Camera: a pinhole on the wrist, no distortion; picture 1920 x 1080 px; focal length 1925.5 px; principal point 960.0 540.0 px. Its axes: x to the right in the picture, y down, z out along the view. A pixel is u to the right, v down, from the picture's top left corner.
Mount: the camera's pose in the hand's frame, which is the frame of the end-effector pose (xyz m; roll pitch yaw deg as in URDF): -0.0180 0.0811 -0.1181 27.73 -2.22 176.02
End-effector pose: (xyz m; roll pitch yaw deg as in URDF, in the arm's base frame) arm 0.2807 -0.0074 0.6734 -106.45 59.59 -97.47
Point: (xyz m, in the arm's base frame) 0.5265 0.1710 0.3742
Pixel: 376.8 685.5
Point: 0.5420 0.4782 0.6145
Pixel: 1808.0 288.5
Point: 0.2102 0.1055 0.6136
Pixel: 728.5 149.9
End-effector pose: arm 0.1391 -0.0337 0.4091 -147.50 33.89 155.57
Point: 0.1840 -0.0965 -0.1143
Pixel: 187.8 937.7
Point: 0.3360 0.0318 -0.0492
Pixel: 558.5 325.2
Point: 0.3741 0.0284 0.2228
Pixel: 1315.7 251.0
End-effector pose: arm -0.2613 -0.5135 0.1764 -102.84 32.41 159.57
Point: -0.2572 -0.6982 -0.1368
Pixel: 469.5 560.0
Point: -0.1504 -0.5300 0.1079
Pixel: 1670.1 928.6
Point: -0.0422 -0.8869 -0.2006
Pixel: 1304.8 309.5
